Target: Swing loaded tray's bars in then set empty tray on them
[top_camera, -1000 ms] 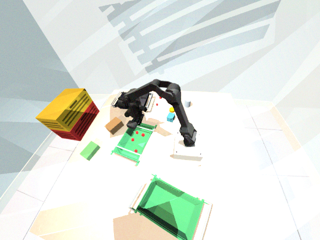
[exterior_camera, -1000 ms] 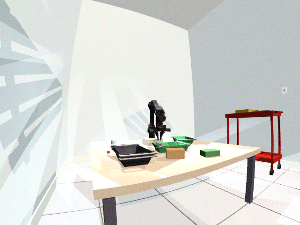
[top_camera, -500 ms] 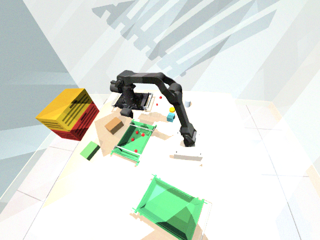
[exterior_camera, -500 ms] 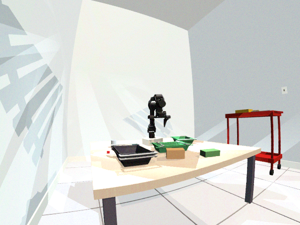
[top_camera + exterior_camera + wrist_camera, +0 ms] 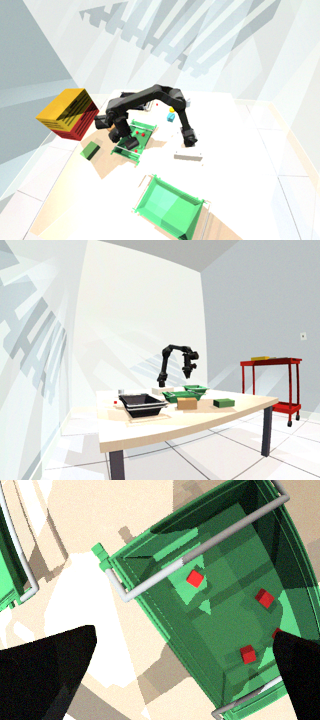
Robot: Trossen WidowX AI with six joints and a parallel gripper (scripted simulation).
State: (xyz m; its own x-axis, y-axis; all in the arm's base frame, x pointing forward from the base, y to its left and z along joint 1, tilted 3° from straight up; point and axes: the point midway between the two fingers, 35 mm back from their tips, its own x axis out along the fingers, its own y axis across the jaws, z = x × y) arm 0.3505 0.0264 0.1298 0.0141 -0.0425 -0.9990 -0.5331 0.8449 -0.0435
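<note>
Now: the green tray 320 mm to the left of my gripper tip, 200 mm behind it and 130 mm below it. From my gripper tip the other things lie so: tan box: 240 mm to the right, 210 mm ahead, 140 mm below; green box: 360 mm ahead, 150 mm below, 30 mm to the right; cyan block: 290 mm to the right, 260 mm behind, 150 mm below.
</note>
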